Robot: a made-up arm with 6 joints.
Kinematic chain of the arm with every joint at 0, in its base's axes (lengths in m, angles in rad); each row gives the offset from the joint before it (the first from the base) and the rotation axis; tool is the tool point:
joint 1: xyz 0 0 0.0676 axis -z
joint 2: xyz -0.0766 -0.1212 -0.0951 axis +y
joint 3: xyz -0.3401 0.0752 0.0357 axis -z
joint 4: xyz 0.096 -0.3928 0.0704 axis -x
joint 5: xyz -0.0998 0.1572 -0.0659 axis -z
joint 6: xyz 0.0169 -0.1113 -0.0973 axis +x
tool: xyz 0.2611 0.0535 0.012
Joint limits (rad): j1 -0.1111..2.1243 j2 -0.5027..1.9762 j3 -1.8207..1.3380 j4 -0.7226..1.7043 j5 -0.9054..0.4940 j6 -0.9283..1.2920
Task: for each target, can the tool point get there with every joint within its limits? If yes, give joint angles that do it. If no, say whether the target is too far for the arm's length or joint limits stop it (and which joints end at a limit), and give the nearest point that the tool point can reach.
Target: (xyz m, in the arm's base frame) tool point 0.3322 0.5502 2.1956
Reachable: no: too far | nearest point -0.1873 0.4747 0.8709 | short by 1.425 m
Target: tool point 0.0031 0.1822 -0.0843
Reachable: yes | joints 1.0530 0.8995 -1.0961 0.2268 -0.3535 -0.2237
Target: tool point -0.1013 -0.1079 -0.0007
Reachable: yes | joints 1.8889 -0.0655 -1.0629 1.0620 0.2095 0.4138
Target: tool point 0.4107 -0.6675 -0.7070
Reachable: no: joint limits stop it (at a limit: joint 1, joint 2, joint 5, joint 6) | nearest point 0.0527 -0.5346 -0.2871 | short by 0.568 m
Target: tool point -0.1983 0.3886 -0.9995
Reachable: no: joint limits stop it (at a limit: joint 2, joint 3, joint 5) | nearest point -0.2927 0.5736 -0.6023 | short by 0.448 m
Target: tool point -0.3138 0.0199 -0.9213
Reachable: no: joint limits stop it (at a limit: joint 2, joint 3, joint 5) | nearest point -0.5878 0.0373 -0.5670 | short by 0.448 m
